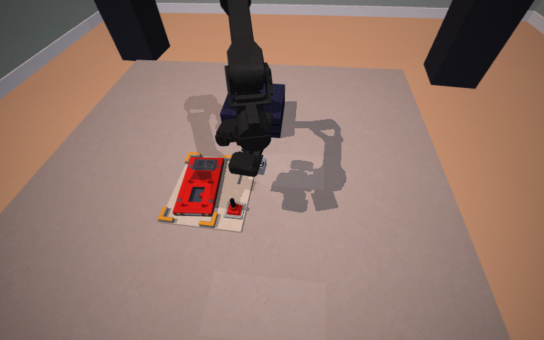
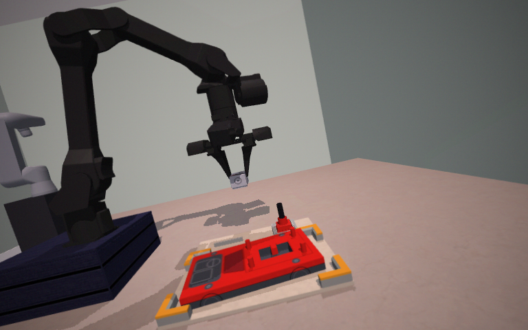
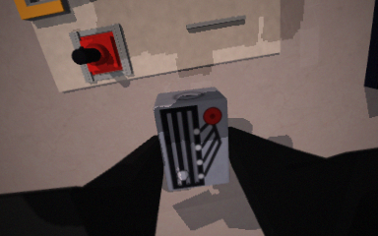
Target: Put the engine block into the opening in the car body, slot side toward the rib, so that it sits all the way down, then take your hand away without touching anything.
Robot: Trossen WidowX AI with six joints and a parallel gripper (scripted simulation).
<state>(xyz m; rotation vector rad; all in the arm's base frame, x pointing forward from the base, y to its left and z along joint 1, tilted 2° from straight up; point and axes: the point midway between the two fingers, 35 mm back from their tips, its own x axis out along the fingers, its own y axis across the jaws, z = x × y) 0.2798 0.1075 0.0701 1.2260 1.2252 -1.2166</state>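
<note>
My gripper tip is 90 mm above the black peg, 80 mm short of it and 50 mm to the left of it. From my gripper tip the other things lie so: grey engine block 10 mm below.
</note>
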